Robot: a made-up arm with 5 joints.
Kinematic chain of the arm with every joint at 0, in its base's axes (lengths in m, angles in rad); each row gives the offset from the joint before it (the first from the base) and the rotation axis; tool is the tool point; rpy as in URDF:
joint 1: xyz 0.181 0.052 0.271 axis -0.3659 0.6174 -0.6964
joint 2: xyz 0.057 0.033 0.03 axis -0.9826 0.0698 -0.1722
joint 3: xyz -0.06 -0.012 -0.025 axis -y
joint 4: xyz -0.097 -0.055 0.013 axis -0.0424 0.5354 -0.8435
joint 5: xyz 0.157 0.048 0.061 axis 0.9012 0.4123 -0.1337
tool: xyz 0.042 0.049 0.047 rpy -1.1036 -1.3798 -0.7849
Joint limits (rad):
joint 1: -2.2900..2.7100
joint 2: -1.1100..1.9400
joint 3: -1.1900..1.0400
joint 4: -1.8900..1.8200
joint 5: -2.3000..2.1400
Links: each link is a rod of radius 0.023 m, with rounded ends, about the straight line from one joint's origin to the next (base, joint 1, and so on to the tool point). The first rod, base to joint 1, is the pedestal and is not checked.
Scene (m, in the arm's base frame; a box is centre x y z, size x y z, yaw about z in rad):
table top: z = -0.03
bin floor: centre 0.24 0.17 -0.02 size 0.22 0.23 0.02 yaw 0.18
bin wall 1: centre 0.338 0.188 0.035 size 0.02 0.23 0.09 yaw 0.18
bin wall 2: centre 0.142 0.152 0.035 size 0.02 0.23 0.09 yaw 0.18
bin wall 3: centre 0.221 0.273 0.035 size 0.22 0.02 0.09 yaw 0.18
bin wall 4: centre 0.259 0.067 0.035 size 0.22 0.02 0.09 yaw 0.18
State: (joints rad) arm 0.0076 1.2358 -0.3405 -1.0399 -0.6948
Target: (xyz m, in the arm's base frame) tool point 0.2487 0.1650 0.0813
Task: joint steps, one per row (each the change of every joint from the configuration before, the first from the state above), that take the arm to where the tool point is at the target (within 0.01 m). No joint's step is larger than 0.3 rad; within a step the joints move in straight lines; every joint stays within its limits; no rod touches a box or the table.
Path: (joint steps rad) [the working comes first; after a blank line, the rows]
Joints at the target: 0.5934 1.8297 -0.7284 -1.0277 -0.5519
Straight joint move there: clear.

1: 0.2929 0.2969 -0.1939 0.0061 0.0714
2: 0.2929 0.2970 -0.1940 0.0061 0.0715

